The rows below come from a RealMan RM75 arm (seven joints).
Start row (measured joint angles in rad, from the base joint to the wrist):
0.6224, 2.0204, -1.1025, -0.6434, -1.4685, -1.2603, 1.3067
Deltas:
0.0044, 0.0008, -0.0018, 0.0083, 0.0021, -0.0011, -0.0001
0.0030, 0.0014, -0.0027, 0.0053, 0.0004, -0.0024, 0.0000
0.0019, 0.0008, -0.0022, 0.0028, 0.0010, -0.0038, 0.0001
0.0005, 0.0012, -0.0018, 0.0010, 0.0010, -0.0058, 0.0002
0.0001, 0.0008, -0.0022, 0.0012, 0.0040, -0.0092, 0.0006
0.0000, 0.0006, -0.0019, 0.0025, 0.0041, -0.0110, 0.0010
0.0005, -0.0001, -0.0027, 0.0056, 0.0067, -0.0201, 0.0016
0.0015, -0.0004, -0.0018, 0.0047, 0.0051, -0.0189, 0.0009
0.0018, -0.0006, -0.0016, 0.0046, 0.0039, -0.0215, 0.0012
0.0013, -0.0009, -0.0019, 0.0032, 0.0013, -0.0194, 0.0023
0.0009, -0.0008, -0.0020, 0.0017, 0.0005, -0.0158, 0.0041
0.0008, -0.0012, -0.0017, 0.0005, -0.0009, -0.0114, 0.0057
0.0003, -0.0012, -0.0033, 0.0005, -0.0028, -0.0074, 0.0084
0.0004, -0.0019, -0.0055, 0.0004, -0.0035, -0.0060, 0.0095
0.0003, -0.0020, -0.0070, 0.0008, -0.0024, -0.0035, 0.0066
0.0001, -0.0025, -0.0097, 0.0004, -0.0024, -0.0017, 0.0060
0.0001, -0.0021, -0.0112, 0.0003, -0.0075, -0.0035, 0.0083
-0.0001, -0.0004, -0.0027, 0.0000, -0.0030, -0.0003, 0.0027
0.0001, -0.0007, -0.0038, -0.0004, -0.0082, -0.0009, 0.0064
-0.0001, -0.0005, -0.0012, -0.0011, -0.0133, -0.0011, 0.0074
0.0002, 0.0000, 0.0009, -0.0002, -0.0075, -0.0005, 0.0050
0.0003, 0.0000, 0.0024, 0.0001, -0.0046, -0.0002, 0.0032
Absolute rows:
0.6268, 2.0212, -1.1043, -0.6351, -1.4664, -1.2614, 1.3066
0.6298, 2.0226, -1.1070, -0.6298, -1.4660, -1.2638, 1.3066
0.6317, 2.0234, -1.1092, -0.6270, -1.4650, -1.2676, 1.3067
0.6322, 2.0246, -1.1110, -0.6260, -1.4640, -1.2734, 1.3069
0.6323, 2.0254, -1.1132, -0.6248, -1.4600, -1.2826, 1.3075
0.6323, 2.0260, -1.1151, -0.6223, -1.4559, -1.2936, 1.3085
0.6328, 2.0259, -1.1178, -0.6167, -1.4492, -1.3137, 1.3101
0.6343, 2.0255, -1.1196, -0.6120, -1.4441, -1.3326, 1.3110
0.6361, 2.0249, -1.1212, -0.6074, -1.4402, -1.3541, 1.3122
0.6374, 2.0240, -1.1231, -0.6042, -1.4389, -1.3735, 1.3145
0.6383, 2.0232, -1.1251, -0.6025, -1.4384, -1.3893, 1.3186
0.6391, 2.0220, -1.1268, -0.6020, -1.4393, -1.4007, 1.3243
0.6394, 2.0208, -1.1301, -0.6015, -1.4421, -1.4081, 1.3327
0.6398, 2.0189, -1.1356, -0.6011, -1.4456, -1.4141, 1.3422
0.6401, 2.0169, -1.1426, -0.6003, -1.4480, -1.4176, 1.3488
0.6402, 2.0144, -1.1523, -0.5999, -1.4504, -1.4193, 1.3548
0.6403, 2.0123, -1.1635, -0.5996, -1.4579, -1.4228, 1.3631
0.6402, 2.0119, -1.1662, -0.5996, -1.4609, -1.4231, 1.3658
0.6403, 2.0112, -1.1700, -0.6000, -1.4691, -1.4240, 1.3722
0.6402, 2.0107, -1.1712, -0.6011, -1.4824, -1.4251, 1.3796
0.6404, 2.0107, -1.1703, -0.6013, -1.4899, -1.4256, 1.3846
0.6407, 2.0107, -1.1679, -0.6012, -1.4945, -1.4258, 1.3878

